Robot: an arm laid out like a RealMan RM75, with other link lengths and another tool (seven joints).
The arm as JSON. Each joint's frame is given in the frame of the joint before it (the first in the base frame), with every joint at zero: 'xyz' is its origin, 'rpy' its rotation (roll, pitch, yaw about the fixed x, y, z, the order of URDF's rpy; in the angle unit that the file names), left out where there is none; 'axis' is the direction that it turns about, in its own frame. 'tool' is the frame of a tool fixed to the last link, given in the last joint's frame.
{
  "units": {
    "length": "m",
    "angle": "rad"
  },
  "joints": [
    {
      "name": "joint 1",
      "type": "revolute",
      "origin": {
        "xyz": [
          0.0,
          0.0,
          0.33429
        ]
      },
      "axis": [
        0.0,
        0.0,
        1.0
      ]
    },
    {
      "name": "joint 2",
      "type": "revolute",
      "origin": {
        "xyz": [
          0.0,
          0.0,
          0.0
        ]
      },
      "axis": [
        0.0,
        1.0,
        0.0
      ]
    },
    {
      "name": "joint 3",
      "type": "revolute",
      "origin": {
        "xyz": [
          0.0,
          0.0,
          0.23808
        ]
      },
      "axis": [
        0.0,
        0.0,
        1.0
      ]
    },
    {
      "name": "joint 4",
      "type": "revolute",
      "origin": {
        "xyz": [
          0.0,
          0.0,
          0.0
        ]
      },
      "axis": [
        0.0,
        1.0,
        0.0
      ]
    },
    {
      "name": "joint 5",
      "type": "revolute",
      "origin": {
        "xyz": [
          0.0,
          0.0,
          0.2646
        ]
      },
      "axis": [
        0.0,
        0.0,
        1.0
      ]
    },
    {
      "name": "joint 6",
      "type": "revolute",
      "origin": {
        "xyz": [
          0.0,
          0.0,
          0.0
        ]
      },
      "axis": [
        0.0,
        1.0,
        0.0
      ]
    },
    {
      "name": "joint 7",
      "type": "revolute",
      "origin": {
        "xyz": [
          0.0,
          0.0,
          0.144
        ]
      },
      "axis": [
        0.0,
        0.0,
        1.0
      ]
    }
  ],
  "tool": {
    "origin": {
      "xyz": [
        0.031,
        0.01,
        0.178
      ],
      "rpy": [
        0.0,
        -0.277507,
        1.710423
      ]
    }
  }
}
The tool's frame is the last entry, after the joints.
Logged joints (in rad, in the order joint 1, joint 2, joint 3, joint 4, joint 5, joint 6, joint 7), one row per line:
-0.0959, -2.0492, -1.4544, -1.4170, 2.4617, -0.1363, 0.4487
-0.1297, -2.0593, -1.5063, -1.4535, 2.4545, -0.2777, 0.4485
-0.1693, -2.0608, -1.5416, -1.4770, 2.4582, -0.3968, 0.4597
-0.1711, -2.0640, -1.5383, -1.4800, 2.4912, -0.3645, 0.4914
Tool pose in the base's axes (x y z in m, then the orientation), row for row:
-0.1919, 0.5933, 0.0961, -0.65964, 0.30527, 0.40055, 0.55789
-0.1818, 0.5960, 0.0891, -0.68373, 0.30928, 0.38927, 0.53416
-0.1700, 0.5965, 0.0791, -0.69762, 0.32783, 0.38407, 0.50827
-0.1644, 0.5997, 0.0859, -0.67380, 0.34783, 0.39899, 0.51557
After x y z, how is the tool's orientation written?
As a quaternion, x y z w.
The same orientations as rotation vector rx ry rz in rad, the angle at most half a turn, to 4 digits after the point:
-1.5562, 0.7202, 0.9450
-1.6293, 0.7370, 0.9276
-1.6811, 0.7900, 0.9255
-1.6185, 0.8355, 0.9584

